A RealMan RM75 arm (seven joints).
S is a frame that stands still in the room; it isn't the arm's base.
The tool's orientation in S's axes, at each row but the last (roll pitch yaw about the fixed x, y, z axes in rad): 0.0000, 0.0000, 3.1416; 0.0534, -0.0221, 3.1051; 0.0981, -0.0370, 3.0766; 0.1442, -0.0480, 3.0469; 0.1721, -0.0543, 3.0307; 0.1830, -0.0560, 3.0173
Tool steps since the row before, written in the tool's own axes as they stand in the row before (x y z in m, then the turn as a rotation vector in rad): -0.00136, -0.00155, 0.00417, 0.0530, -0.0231, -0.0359; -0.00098, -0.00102, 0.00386, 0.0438, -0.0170, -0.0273; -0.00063, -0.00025, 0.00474, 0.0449, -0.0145, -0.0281; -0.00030, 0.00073, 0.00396, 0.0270, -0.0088, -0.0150; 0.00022, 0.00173, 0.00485, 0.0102, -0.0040, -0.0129; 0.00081, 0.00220, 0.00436, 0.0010, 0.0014, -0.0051
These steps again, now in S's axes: 0.00136, 0.00155, 0.00417, -0.0530, 0.0231, -0.0359; 0.00111, 0.00118, 0.00378, -0.0438, 0.0171, -0.0272; 0.00085, 0.00066, 0.00467, -0.0451, 0.0146, -0.0277; 0.00048, -0.00020, 0.00400, -0.0270, 0.0091, -0.0148; -0.00004, -0.00087, 0.00508, -0.0107, 0.0029, -0.0128; -0.00071, -0.00129, 0.00473, -0.0015, -0.0021, -0.0047
